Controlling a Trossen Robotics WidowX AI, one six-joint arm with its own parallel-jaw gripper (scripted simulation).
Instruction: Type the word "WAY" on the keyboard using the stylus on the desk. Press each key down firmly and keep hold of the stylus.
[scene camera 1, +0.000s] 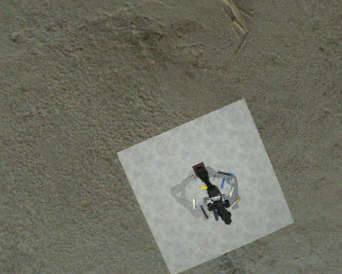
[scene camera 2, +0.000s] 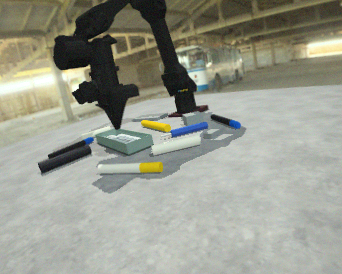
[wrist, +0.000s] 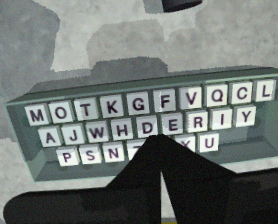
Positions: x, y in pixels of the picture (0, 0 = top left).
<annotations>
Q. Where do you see my gripper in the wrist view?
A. At 156, 141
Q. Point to my gripper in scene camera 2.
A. At 117, 129
</annotations>
